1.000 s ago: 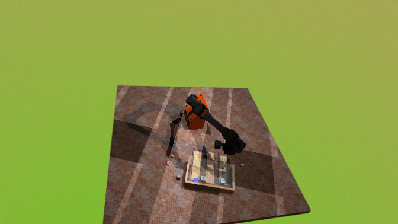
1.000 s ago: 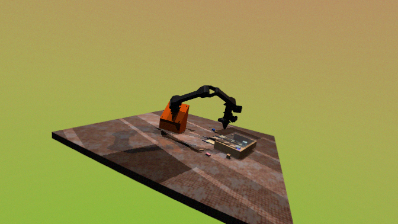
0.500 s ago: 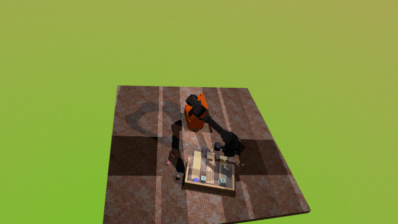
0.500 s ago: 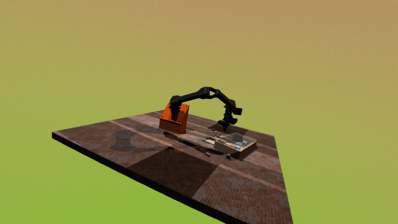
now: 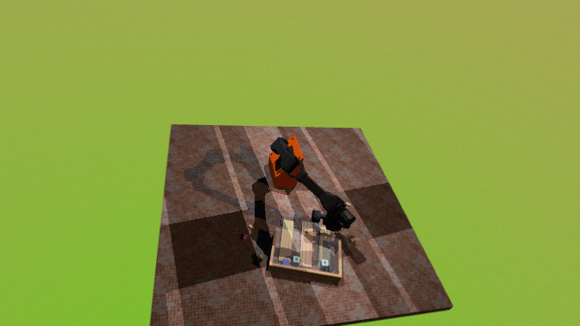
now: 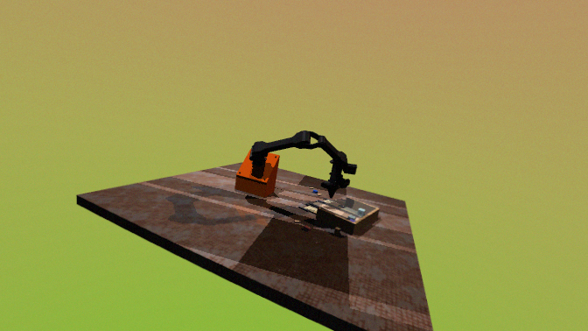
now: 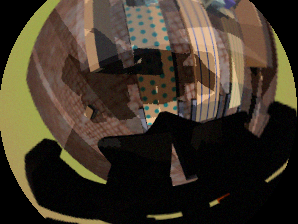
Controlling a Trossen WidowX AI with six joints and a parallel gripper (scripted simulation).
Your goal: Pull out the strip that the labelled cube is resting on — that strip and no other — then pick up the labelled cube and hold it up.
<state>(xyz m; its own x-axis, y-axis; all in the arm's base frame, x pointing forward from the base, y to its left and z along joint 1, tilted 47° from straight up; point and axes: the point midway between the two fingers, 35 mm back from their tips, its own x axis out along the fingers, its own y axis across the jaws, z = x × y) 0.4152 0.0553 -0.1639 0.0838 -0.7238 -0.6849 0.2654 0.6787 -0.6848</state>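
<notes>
The dotted strip is 90 mm ahead of my gripper tip, 30 mm below it and 20 mm to the right of it.
</notes>
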